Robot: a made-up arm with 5 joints.
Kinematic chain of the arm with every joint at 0, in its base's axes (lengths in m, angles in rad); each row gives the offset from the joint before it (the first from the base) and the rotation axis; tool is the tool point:
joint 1: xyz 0 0 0.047 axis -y
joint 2: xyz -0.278 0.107 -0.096 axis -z
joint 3: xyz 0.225 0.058 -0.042 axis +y
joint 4: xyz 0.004 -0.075 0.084 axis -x
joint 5: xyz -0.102 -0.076 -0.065 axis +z
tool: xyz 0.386 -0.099 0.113
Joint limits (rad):
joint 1: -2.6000..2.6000
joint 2: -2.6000..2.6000
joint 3: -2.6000..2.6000
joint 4: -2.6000..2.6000
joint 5: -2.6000..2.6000
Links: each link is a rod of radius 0.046 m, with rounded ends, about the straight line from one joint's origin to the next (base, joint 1, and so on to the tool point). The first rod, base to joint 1, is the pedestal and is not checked.
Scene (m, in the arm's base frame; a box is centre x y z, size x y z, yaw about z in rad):
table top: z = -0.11
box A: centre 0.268 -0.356 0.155 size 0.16 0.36 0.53 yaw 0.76
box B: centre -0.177 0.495 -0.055 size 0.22 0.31 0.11 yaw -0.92
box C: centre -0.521 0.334 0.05 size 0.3 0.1 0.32 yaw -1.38
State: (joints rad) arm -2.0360 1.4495 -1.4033 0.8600 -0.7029
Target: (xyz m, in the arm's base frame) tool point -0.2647 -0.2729 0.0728
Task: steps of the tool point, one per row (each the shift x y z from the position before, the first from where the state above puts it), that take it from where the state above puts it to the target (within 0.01 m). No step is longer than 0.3 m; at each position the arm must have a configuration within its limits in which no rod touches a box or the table.
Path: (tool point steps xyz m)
1: -0.0127 -0.1387 0.1376
2: -0.0703 -0.2025 0.0529
3: -0.1364 -0.1865 -0.0515
4: -0.1836 -0.0950 -0.1266
5: -0.0793 -0.0096 -0.2293
6: -0.0799 0.1166 -0.2106

